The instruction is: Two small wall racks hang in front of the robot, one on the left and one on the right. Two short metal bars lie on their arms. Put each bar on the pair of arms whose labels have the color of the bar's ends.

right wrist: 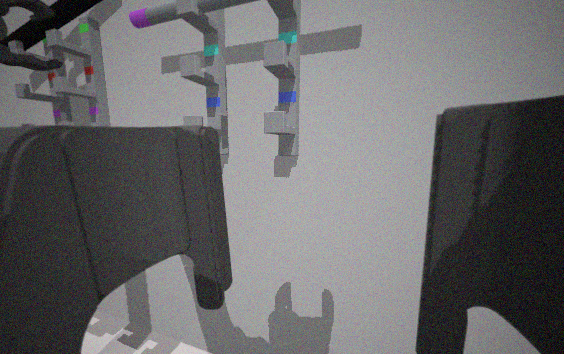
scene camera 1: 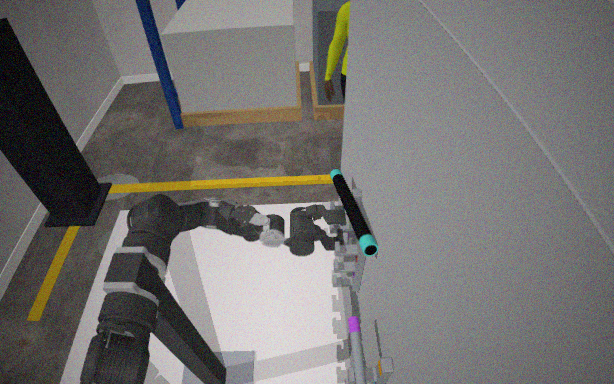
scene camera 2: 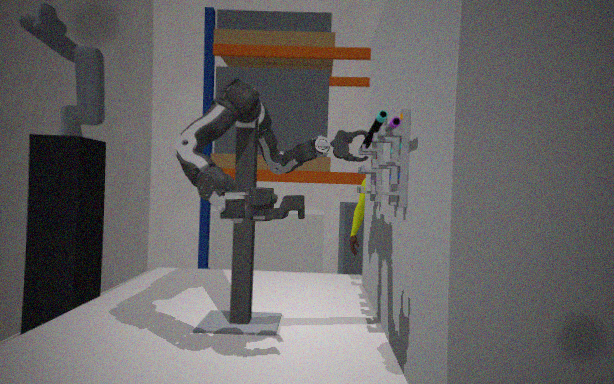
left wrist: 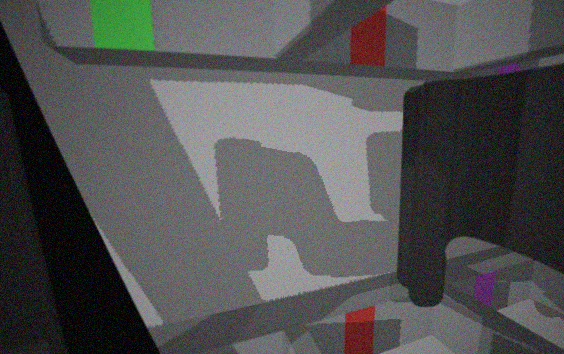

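Note:
The black bar with teal ends (scene camera 1: pixel 353 210) (scene camera 2: pixel 375 131) (right wrist: pixel 65 19) is tilted, its near end higher. It passes between my left gripper's (scene camera 1: pixel 340 229) (scene camera 2: pixel 365 146) fingers, close against one; that gripper is open, not clamped on it. In the left wrist view the bar (left wrist: pixel 55 200) slants beside the left finger. The grey bar with purple ends (scene camera 1: pixel 357 352) (scene camera 2: pixel 395 121) (right wrist: pixel 167 13) lies on the right rack's (right wrist: pixel 288 145) arms above the teal labels. The left rack (right wrist: pixel 101 95) shows green, red and purple labels. My right gripper (scene camera 2: pixel 301 207) (right wrist: pixel 325 320) is open and empty, below the right rack.
The wall (scene camera 1: pixel 475 225) (scene camera 2: pixel 430 225) stands behind both racks. The pedestal (scene camera 2: pixel 242 270) rises from the floor. Block-ended rack arms surround my left gripper's fingertips. Blue labels (right wrist: pixel 287 96) sit below the teal ones on the right rack. A dark cabinet (scene camera 2: pixel 62 220) stands at the picture's left.

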